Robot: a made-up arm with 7 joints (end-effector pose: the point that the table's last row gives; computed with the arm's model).
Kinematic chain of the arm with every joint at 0, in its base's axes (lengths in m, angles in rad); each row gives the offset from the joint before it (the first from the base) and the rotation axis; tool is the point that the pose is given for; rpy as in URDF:
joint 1: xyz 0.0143 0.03 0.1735 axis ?
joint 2: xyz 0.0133 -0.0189 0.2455 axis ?
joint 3: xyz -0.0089 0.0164 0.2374 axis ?
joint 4: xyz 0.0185 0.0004 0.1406 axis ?
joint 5: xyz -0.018 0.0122 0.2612 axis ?
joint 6: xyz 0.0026 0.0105 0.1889 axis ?
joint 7: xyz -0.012 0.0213 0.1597 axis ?
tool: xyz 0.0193 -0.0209 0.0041 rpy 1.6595 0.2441 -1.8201
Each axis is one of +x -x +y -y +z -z.
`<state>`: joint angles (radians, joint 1 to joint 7).
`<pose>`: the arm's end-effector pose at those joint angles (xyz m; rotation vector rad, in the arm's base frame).
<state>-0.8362 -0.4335 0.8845 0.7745 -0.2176 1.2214 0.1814</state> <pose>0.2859 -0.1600 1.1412 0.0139 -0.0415 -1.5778</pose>
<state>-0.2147 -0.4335 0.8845 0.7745 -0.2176 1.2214 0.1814</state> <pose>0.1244 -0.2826 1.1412 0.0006 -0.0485 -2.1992</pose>
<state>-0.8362 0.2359 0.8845 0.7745 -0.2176 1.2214 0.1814</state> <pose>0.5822 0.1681 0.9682 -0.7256 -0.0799 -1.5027</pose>
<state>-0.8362 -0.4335 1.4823 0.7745 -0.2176 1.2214 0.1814</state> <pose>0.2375 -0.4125 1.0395 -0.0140 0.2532 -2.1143</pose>
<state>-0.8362 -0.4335 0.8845 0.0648 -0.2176 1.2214 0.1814</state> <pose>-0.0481 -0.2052 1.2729 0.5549 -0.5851 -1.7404</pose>
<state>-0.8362 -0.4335 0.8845 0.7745 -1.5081 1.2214 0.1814</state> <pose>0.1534 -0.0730 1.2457 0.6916 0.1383 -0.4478</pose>
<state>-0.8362 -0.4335 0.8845 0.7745 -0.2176 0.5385 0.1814</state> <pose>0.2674 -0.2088 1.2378 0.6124 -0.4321 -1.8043</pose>
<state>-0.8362 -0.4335 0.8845 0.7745 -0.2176 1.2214 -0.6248</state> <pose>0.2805 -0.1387 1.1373 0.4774 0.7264 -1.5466</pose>
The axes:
joint 1: -z
joint 2: +y
joint 3: -z
joint 4: +y
joint 5: -z
joint 6: +y
joint 7: -z

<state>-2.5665 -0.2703 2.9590 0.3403 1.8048 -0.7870 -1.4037</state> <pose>0.4860 -0.0950 1.2225 -0.0217 -1.5244 -1.3818</pose>
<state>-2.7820 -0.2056 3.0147 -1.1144 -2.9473 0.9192 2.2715</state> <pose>-0.4242 0.1255 1.0374 1.8056 -2.1838 0.6893</pose>
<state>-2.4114 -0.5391 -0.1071 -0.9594 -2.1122 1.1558 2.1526</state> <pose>0.5263 -0.5076 0.6721 -2.4186 -0.2946 0.5056</pose>
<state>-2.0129 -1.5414 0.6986 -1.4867 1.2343 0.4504 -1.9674</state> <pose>-0.0804 -0.5560 -0.0377 -1.8063 -0.1596 -0.0049</pose>
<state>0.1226 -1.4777 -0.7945 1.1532 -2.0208 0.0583 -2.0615</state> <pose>-0.5775 0.4921 0.8610 -0.1053 1.9832 0.6726</pose>
